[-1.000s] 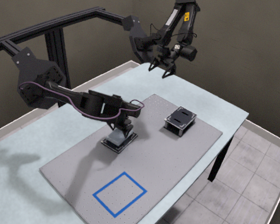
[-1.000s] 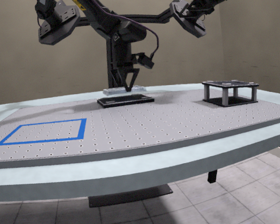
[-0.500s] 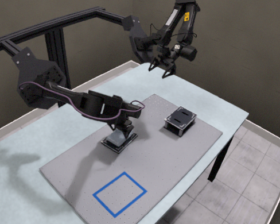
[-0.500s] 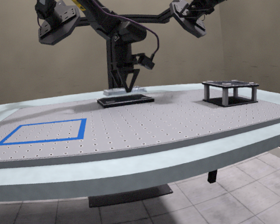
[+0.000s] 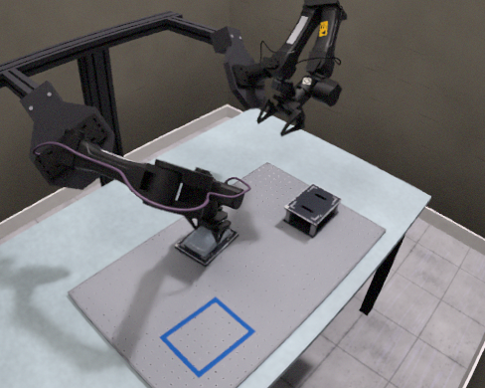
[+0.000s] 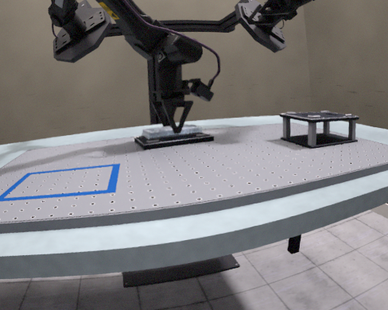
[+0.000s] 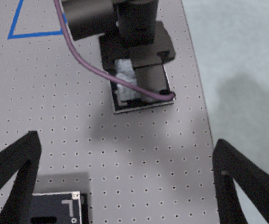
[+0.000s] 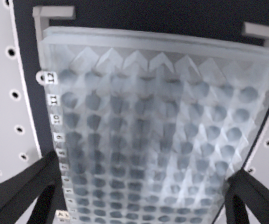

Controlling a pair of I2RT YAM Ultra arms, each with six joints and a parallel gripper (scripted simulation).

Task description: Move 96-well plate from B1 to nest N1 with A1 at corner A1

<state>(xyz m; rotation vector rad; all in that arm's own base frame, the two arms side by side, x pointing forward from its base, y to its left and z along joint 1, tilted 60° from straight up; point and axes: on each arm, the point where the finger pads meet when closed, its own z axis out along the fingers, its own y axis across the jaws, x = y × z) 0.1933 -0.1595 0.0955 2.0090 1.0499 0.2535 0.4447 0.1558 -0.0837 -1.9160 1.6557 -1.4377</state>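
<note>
My right hand is 1 cm above the white 96-well plate.
Now: left hand 290 mm above the white 96-well plate, 240 mm to the left of it and 10 mm past it.
</note>
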